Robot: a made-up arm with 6 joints.
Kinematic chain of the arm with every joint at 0, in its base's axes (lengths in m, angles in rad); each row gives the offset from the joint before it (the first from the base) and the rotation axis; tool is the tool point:
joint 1: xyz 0 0 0.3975 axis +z
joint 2: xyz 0 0 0 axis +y
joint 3: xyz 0 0 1.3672 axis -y
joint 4: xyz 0 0 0 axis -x
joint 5: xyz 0.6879 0 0 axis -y
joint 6: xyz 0 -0.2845 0 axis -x
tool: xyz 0 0 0
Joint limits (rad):
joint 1: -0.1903..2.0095
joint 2: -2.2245..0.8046
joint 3: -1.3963..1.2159
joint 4: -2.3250..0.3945
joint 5: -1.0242..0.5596
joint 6: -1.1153..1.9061
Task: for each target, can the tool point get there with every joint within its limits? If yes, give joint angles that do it. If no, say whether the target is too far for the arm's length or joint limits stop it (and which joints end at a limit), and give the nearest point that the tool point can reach.
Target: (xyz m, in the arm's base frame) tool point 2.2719 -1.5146 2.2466
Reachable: no: too far | nearest point 1.5117 -0.5752 1.6721 | short by 1.338 m
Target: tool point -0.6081 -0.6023 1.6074
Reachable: yes | joints 0.4458 -1.0786 -0.1832 0.1518 0.3067 -0.7892
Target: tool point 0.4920 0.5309 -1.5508
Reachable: no: joint limits stop it (at a limit: joint 1, joint 2, joint 3) | nearest point 0.2722 -0.3411 -0.1068 | short by 1.701 m
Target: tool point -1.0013 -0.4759 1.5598
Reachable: yes | joints 0.2282 -1.2087 0.3061 -0.5857 -0.0866 0.9650
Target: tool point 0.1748 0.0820 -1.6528
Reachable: no: joint limits stop it (at a limit: joint 1, joint 2, joint 3) | nearest point 0.2054 -0.3588 -0.1182 | short by 1.597 m
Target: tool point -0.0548 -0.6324 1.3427
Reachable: yes | joints 1.0220 -1.0648 -0.6819 0.0969 0.3791 -0.8863
